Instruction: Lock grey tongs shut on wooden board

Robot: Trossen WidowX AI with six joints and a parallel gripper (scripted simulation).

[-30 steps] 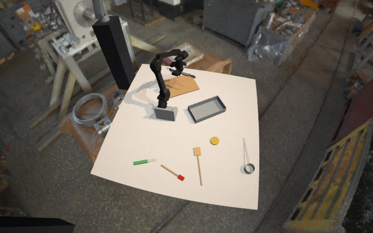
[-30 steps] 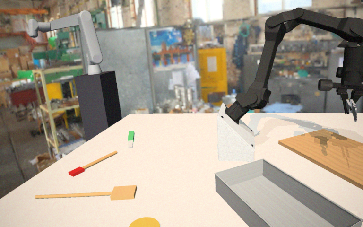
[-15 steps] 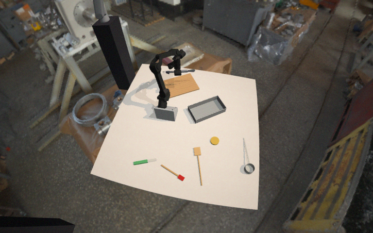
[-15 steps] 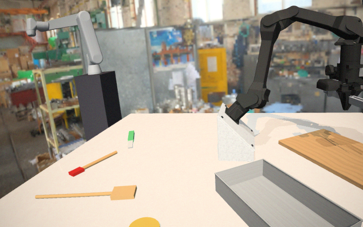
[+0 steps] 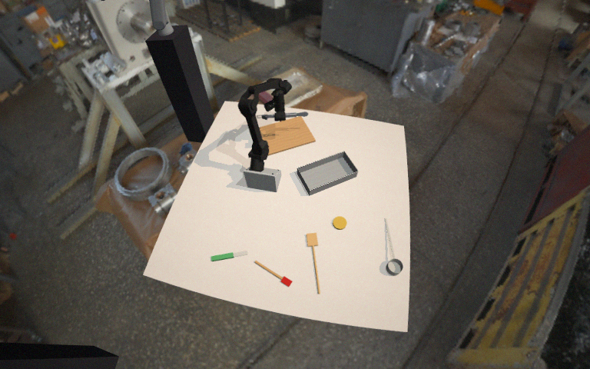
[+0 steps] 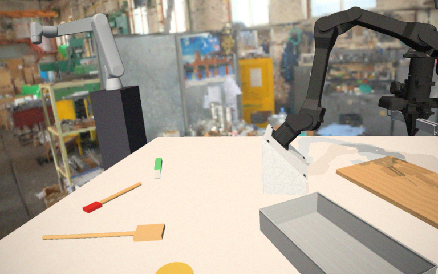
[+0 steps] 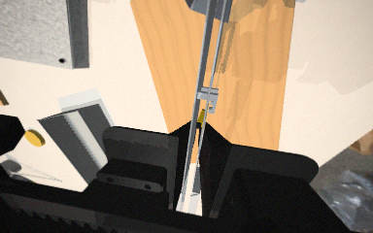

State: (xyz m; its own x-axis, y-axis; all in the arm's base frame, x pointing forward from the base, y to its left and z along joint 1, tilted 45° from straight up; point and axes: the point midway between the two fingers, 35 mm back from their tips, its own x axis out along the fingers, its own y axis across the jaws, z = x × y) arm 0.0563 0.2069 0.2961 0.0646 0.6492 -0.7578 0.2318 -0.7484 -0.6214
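The small yellow mark is 30 mm behind my gripper tip and 40 mm above it. Also, from my gripper tip: wooden board 10 mm to the left, 140 mm below; yellow disc 400 mm ahead, 520 mm to the right, 140 mm below; grey roasting tin 310 mm ahead, 240 mm to the right, 120 mm below.
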